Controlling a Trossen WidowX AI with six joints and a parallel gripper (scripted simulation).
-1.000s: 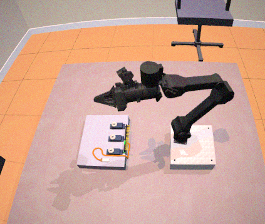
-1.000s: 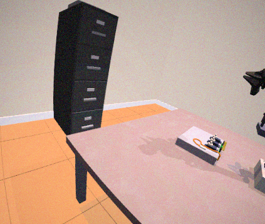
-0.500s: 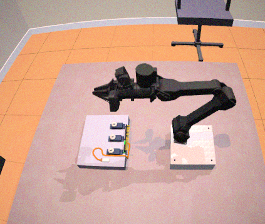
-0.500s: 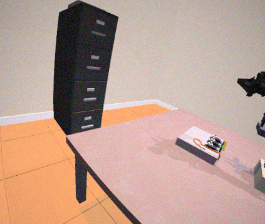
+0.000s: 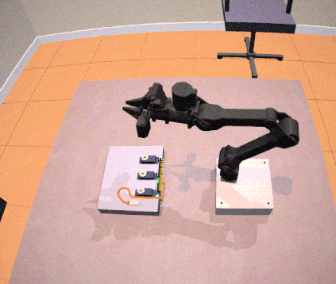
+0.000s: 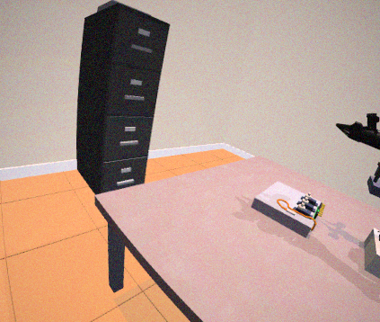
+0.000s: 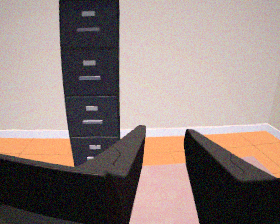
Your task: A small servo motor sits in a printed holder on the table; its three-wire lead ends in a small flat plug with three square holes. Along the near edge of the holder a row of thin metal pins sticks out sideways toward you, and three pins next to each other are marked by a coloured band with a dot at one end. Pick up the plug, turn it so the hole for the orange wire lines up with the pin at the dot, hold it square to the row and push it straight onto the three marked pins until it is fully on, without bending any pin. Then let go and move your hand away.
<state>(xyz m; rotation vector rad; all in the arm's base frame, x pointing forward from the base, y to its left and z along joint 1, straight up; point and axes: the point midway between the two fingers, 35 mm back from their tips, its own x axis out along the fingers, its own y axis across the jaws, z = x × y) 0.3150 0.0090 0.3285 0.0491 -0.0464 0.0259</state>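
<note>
Right now the printed holder is 380 mm below my gripper tip, 80 mm ahead of it and 70 mm to the left of it.
</note>
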